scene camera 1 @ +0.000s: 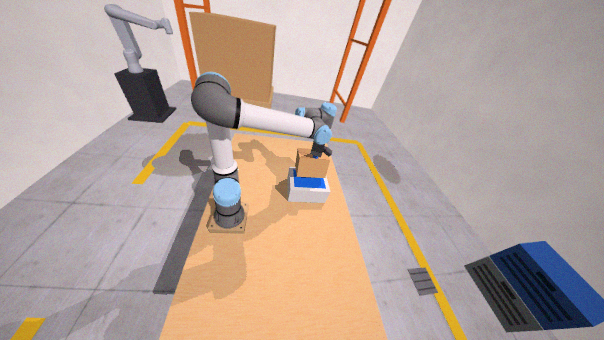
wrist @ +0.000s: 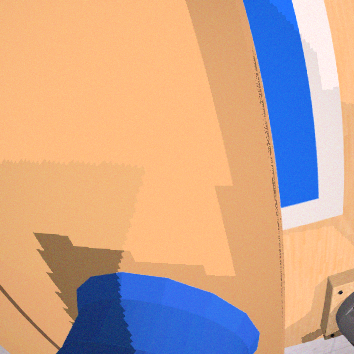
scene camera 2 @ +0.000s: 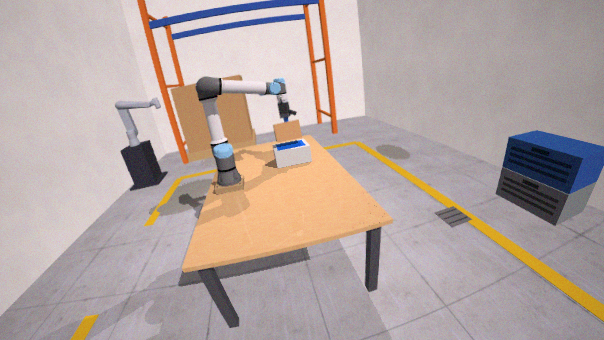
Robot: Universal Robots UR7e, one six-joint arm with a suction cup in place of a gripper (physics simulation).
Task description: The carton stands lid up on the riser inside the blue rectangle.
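Seen in the pictures: end effector, tool point: [scene camera 1: 315, 158] [wrist: 168, 286] [scene camera 2: 286, 123]; arm's base, origin of the base link: [scene camera 1: 229, 215] [scene camera 2: 229, 181].
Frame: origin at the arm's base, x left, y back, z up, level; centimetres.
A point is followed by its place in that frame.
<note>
The brown carton [scene camera 1: 313, 166] @(x 20.3, y -45.0, z 20.6 cm) [scene camera 2: 287, 131] @(x 20.1, y -44.7, z 19.0 cm) [wrist: 125, 110] hangs upright from my suction cup [scene camera 1: 316, 157] [scene camera 2: 286, 119] [wrist: 167, 317], which is pressed to its upper face. The carton is over the rear part of the white riser [scene camera 1: 309, 195] @(x 11.9, y -45.1, z 3.7 cm) [scene camera 2: 293, 158] @(x 11.9, y -44.6, z 1.2 cm) [wrist: 331, 150] @(x 13.1, y -39.3, z 8.3 cm). The blue rectangle [scene camera 1: 310, 183] @(x 17.9, y -45.6, z 8.2 cm) [scene camera 2: 299, 145] @(x 16.6, y -51.1, z 8.2 cm) [wrist: 292, 125] @(x 16.2, y -42.1, z 8.3 cm) on the riser's top shows in front of the carton, with a shaded strip beside it in the second scene view. Whether the carton's bottom touches the riser I cannot tell. Which face is the lid is unclear.
The riser stands near the far end of the wooden table [scene camera 1: 280, 280] @(x -31.2, y -26.8, z -3.8 cm) [scene camera 2: 280, 220] @(x -49.3, y -25.2, z -3.8 cm). The arm's base plate [scene camera 1: 227, 229] @(x -8.0, y -0.3, z 0.1 cm) [scene camera 2: 230, 189] @(x -8.3, y -0.5, z -2.1 cm) is at the left edge. Off the table are a grey arm on a black pedestal [scene camera 1: 144, 95] [scene camera 2: 142, 164] and blue and grey crates [scene camera 1: 545, 285] [scene camera 2: 550, 165].
</note>
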